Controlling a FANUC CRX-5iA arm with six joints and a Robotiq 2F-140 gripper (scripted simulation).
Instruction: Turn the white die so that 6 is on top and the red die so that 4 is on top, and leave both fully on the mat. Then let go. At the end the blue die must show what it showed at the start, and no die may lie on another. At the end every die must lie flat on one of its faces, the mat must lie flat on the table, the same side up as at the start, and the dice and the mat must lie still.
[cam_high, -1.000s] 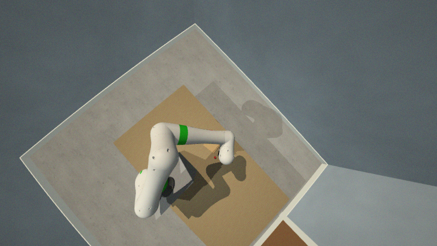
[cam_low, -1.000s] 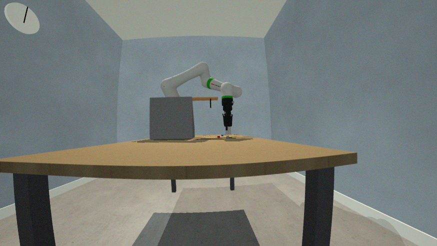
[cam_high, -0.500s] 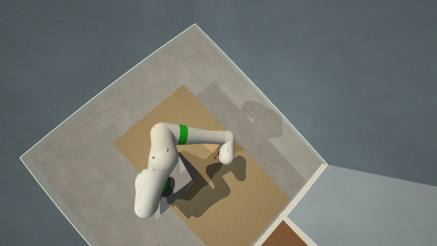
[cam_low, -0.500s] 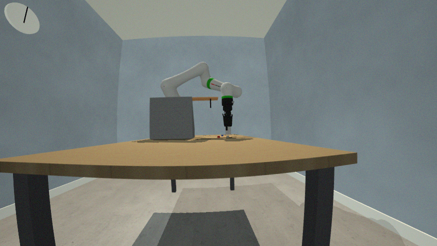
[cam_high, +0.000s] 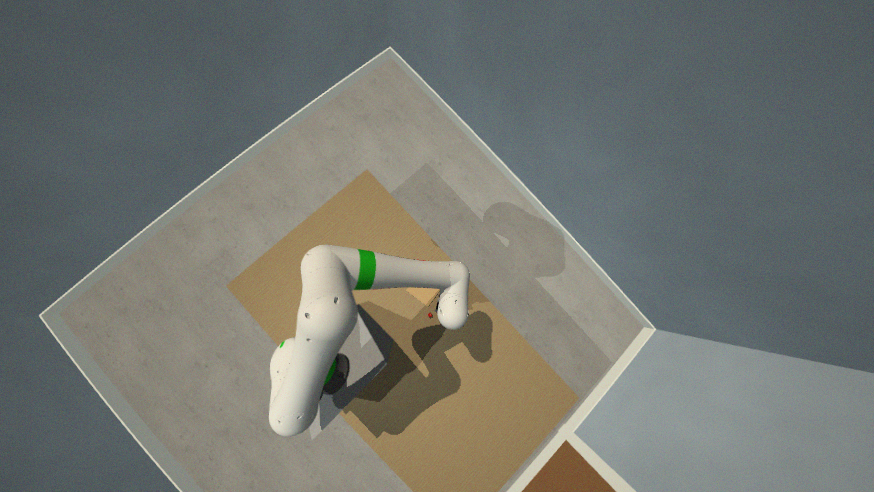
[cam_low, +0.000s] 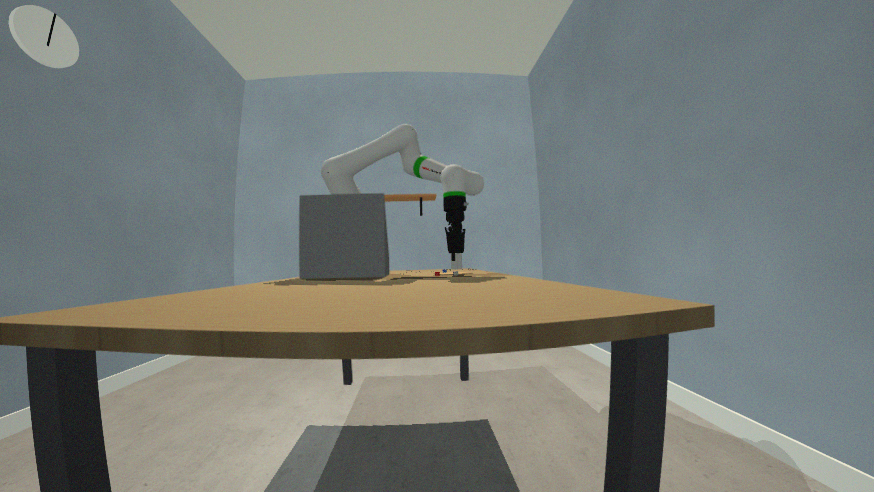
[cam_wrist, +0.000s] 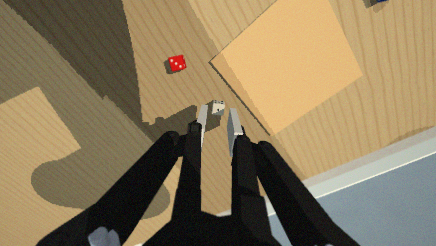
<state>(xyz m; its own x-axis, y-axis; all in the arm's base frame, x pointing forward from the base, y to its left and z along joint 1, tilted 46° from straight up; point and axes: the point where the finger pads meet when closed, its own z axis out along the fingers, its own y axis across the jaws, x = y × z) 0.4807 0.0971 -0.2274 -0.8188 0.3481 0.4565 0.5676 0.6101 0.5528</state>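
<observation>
My gripper is now 5 cm above the white die. The rest, counted from my hand: blue die 4 cm behind, 22 cm to the left, 5 cm below; then red die 8 cm behind, 1 cm to the right, 5 cm below; then tan mat 1 cm behind, 11 cm to the left, 5 cm below.
</observation>
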